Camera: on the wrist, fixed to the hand. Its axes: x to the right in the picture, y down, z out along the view.
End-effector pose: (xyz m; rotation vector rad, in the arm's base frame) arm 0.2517 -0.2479 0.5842 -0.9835 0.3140 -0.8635
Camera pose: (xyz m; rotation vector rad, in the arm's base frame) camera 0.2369 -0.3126 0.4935 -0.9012 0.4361 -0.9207
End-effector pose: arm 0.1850 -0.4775 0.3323 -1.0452 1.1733 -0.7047
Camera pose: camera 0.0962 -0.5089 0.2710 -0.9790 1.2958 -0.7854
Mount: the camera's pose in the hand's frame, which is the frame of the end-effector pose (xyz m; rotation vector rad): 0.0272 0.0507 -0.0965 0.0192 0.1439 0.0186
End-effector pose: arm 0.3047 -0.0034 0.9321 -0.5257 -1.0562 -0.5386
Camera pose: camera 0.4116 -0.0309 0.9112 -0.4724 -0.9178 -0.5414
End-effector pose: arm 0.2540 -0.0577 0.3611 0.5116 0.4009 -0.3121
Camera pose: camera 0.2693 0.0302 0.2928 0.5581 0.5328 -0.2621
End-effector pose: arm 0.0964 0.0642 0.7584 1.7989 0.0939 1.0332
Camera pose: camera 0.0288 0.1231 0.8261 1.7440 0.1760 1.1781
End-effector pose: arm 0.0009 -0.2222 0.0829 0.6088 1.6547 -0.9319
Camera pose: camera -0.0206 -0.1160 0.0531 0.7173 1.7663 -0.9091
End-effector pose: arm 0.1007 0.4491 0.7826 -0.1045 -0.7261 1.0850
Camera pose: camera 0.1254 0.5219 0.7006 -0.1715 -0.5863 1.0902
